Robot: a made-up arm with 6 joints.
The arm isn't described. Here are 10 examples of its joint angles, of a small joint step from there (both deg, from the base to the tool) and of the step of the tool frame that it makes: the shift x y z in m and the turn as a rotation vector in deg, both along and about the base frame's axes.
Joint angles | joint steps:
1: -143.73 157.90 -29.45 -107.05 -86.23 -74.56 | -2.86 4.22 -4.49 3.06 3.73 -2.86
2: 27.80 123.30 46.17 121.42 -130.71 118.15 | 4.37 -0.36 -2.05 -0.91 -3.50 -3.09
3: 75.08 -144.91 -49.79 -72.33 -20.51 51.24 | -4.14 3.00 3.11 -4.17 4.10 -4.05
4: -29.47 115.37 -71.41 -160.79 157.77 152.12 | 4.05 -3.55 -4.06 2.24 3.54 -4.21
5: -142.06 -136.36 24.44 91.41 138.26 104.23 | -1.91 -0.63 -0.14 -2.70 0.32 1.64
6: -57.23 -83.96 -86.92 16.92 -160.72 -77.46 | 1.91 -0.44 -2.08 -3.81 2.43 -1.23
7: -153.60 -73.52 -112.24 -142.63 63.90 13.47 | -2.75 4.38 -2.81 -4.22 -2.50 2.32
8: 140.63 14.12 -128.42 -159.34 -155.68 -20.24 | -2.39 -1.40 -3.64 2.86 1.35 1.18
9: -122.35 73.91 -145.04 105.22 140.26 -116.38 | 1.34 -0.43 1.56 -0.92 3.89 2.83
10: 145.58 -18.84 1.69 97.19 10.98 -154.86 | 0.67 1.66 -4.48 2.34 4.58 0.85
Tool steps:
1: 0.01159 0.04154 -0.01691 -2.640 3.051 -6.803
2: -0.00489 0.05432 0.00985 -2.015 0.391 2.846
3: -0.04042 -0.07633 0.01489 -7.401 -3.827 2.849
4: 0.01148 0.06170 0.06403 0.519 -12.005 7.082
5: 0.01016 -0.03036 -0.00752 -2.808 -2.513 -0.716
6: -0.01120 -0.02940 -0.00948 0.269 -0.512 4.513
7: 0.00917 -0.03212 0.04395 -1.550 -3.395 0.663
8: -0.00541 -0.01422 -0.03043 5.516 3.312 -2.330
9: -0.00069 -0.00471 0.01401 0.716 -2.296 -3.674
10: 0.00670 -0.00551 -0.00139 6.260 -0.263 2.220
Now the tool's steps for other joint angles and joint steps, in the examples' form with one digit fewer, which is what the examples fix.
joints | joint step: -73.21 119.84 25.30 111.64 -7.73 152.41 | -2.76 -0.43 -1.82 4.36 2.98 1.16
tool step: -0.0360 -0.0306 0.0159 -2.00 -6.16 -5.65
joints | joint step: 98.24 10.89 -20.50 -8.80 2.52 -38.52 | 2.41 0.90 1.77 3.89 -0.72 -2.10
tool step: -0.0092 0.0319 -0.0005 -1.87 -0.74 4.16
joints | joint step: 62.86 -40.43 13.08 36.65 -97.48 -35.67 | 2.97 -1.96 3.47 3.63 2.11 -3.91
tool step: 0.0363 -0.0205 -0.0069 -5.15 2.17 7.38
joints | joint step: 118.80 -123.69 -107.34 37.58 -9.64 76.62 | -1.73 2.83 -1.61 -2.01 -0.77 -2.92
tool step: 0.0076 -0.0242 0.0168 1.22 -4.24 0.72
